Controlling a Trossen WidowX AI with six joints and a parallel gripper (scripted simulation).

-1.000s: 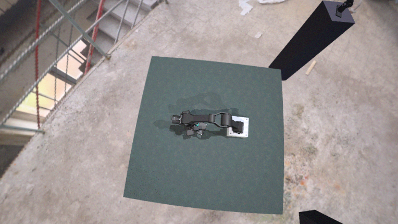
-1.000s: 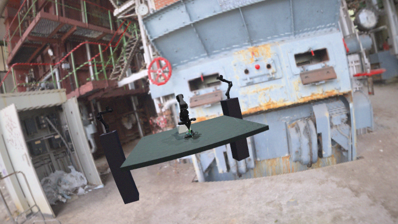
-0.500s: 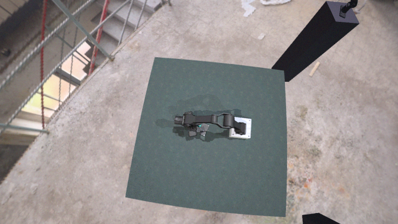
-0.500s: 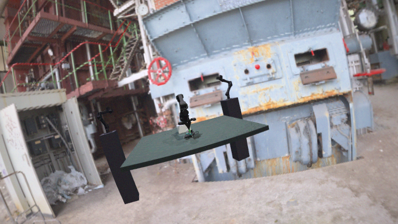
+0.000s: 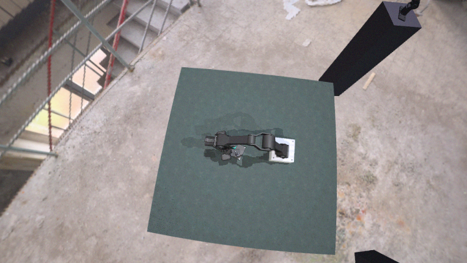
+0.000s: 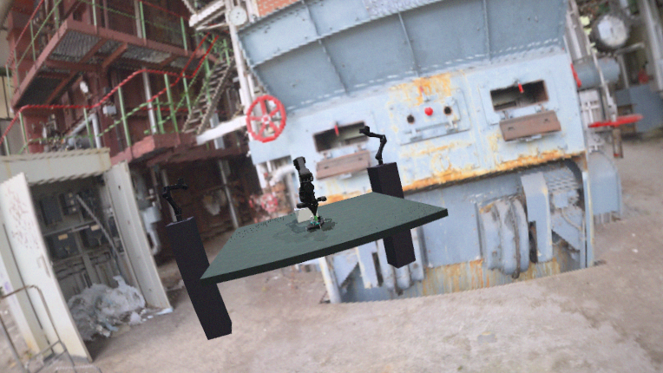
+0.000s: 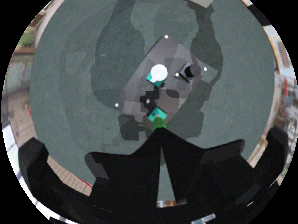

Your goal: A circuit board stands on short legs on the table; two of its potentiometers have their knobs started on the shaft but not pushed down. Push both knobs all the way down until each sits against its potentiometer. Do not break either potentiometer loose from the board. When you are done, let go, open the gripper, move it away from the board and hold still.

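The white knob lies 60 mm behind my gripper tip, 20 mm below it and 10 mm to the right of it. The rest, counted from my gripper tip: green knob 10 mm below.
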